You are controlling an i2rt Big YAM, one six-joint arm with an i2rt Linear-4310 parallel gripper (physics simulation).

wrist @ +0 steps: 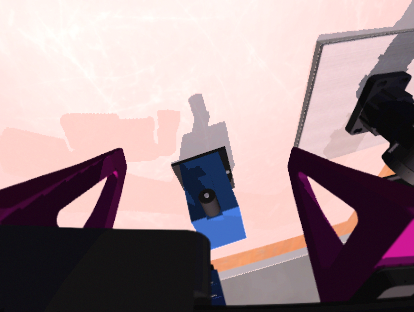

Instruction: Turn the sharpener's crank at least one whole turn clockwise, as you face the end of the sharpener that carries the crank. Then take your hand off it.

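Observation:
The sharpener [207,175] is a blue body with a dark plate at its far end, low in the middle of the wrist view. The crank's dark round knob [207,196] shows over the near part of the body; the crank's arm cannot be made out clearly. My gripper [207,156] is wide open and empty. Its two purple fingers stand to the left and right of the sharpener, apart from it, with the knob between them in the view. How high the fingertips are above the sharpener is hard to tell.
A pale flat panel [350,60] with a grey edge lies at the upper right, with a black bracket-like part [382,100] over it. An orange table edge [270,252] runs along the lower side. Shadows fall on the pale table [125,65].

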